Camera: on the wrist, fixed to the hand. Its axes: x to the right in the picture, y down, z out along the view.
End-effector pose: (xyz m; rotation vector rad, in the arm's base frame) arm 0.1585 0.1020 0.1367 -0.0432 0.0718 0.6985
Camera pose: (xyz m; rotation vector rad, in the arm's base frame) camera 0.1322 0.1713 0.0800 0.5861 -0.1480 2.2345
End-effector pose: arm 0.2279 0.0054 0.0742 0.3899 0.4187 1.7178
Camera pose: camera 0.1363 0.0184 0.0622 -1.3962 -0.0922 -2.5736
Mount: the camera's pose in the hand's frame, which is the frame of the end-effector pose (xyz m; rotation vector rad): 0.0289 0.0708 -0.0534 0.3941 -0.3763 1.5747
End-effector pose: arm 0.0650 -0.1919 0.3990 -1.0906 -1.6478 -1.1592
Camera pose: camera 0.1315 -0.2237 0.4561 -1.7741 -0.6747 0.3896
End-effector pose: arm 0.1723 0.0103 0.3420 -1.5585 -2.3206 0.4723
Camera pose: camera 0.2432 0.0677 0.3614 2.6663 0.4889 -1.3680
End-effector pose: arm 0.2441 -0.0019 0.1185 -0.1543 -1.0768 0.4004
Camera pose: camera 0.2857 0.0781 0.0949 -0.5851 -1.0267 2.0993
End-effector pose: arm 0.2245 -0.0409 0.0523 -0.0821 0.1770 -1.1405
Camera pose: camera 0.2899 -0.0364 -0.0140 0.1801 -0.3058 0.4356
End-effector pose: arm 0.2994 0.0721 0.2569 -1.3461 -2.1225 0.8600
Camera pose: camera 0.3676 0.1345 0.2442 2.2995 0.4806 -1.7639
